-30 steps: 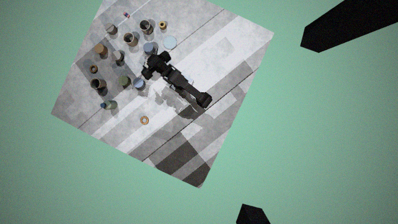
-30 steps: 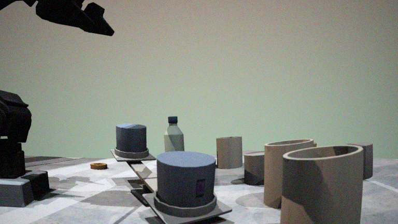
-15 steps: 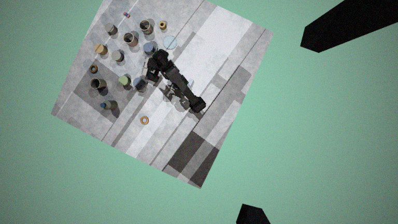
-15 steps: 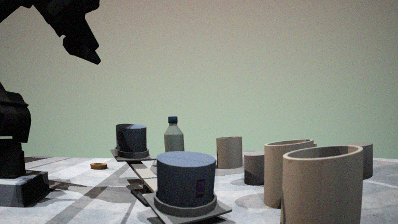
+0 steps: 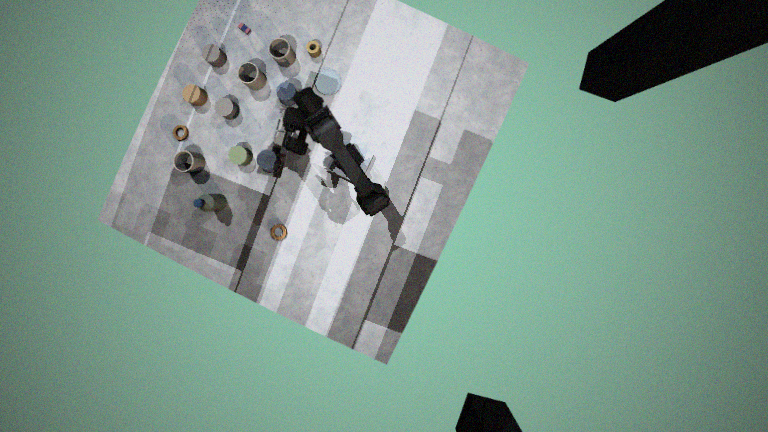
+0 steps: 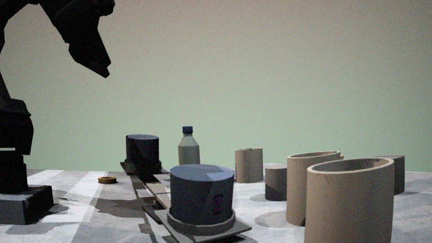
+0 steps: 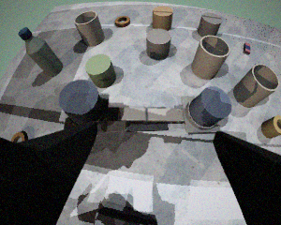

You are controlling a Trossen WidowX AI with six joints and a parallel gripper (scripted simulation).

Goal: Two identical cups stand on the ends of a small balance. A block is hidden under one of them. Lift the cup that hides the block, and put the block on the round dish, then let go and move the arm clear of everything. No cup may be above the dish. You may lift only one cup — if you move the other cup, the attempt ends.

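Right now my gripper tip is 10 cm short of the grey-green block, 11 cm to the left of it and 19 cm above it. From my gripper tip the other things lie so: green cylinder: 23 cm ahead, 16 cm to the left, 20 cm below; pale blue round dish: 2 cm behind, 22 cm to the right, 23 cm below; small balance: 9 cm ahead, 2 cm to the left, 21 cm below.
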